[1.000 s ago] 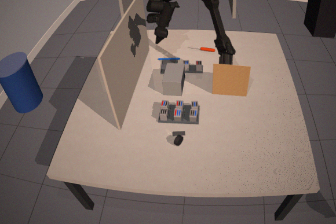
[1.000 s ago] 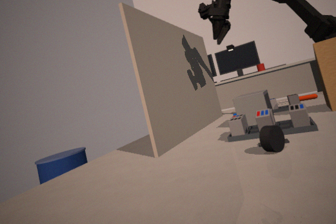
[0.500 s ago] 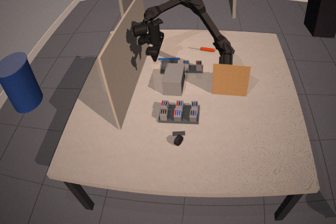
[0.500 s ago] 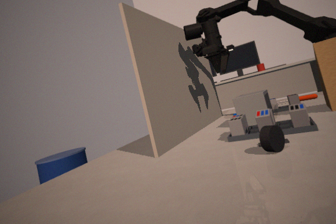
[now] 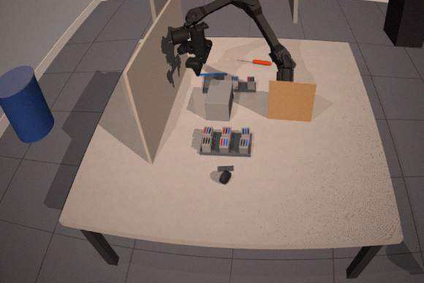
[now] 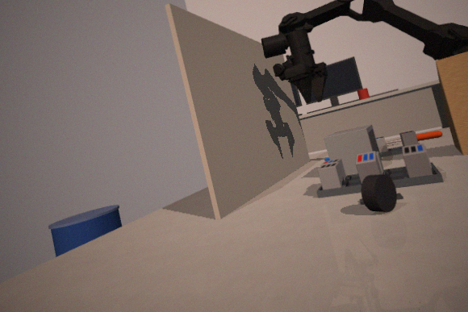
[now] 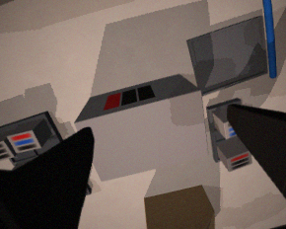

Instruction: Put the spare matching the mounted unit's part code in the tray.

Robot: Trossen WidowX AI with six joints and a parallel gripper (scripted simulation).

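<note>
Right now the rack is 170 mm behind my gripper tip, 110 mm to the right of it and 190 mm below it. Round my gripper tip: beige divider board (160 mm ahead, 30 mm above); grey mounted unit (70 mm behind, 40 mm to the left, 150 mm below); dark grey tray (30 mm behind, 150 mm to the right, 190 mm below).
</note>
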